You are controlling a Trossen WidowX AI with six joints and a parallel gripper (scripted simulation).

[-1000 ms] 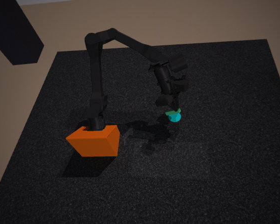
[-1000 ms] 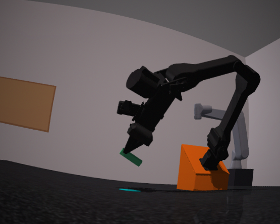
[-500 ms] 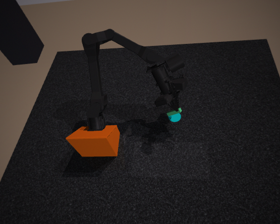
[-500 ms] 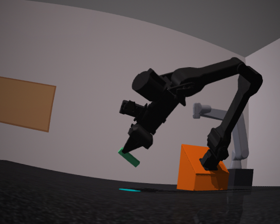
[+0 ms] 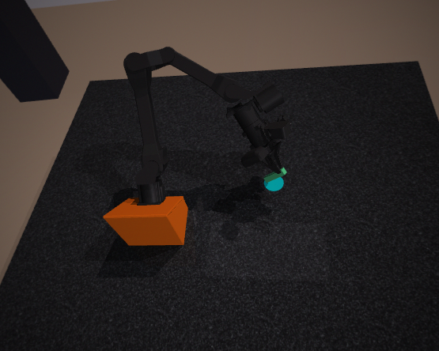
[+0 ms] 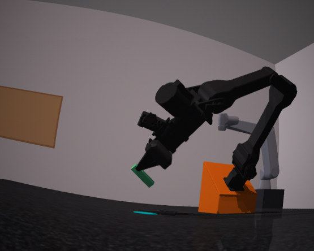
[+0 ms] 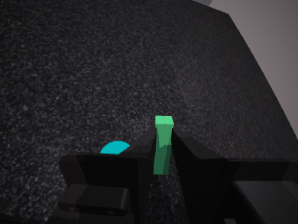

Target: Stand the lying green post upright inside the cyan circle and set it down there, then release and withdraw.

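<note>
The cyan circle is 110 mm below my gripper tip, 40 mm to the left of it and 20 mm behind it. From my gripper tip the other things lie so: green post 20 mm below, 20 mm behind.
</note>
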